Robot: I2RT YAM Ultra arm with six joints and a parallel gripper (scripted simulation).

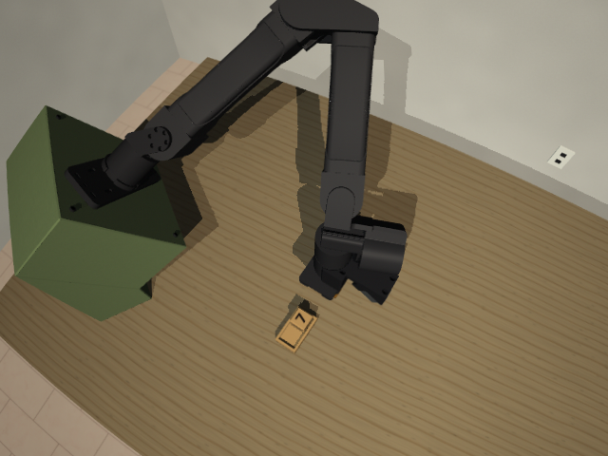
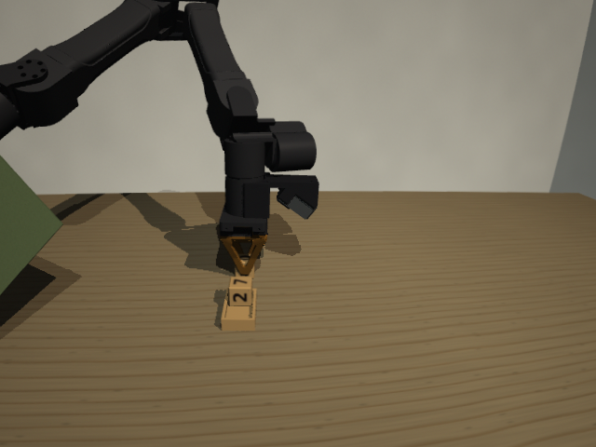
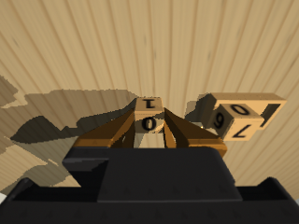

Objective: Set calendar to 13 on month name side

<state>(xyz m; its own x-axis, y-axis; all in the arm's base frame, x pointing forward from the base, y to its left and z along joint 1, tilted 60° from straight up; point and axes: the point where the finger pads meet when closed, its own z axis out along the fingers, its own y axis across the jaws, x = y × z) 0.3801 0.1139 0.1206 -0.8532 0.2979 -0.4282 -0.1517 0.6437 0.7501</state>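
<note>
The wooden cube lies right at my hand. Round my hand: wooden tray 20 mm ahead, 100 mm to the right, 10 mm below.
</note>
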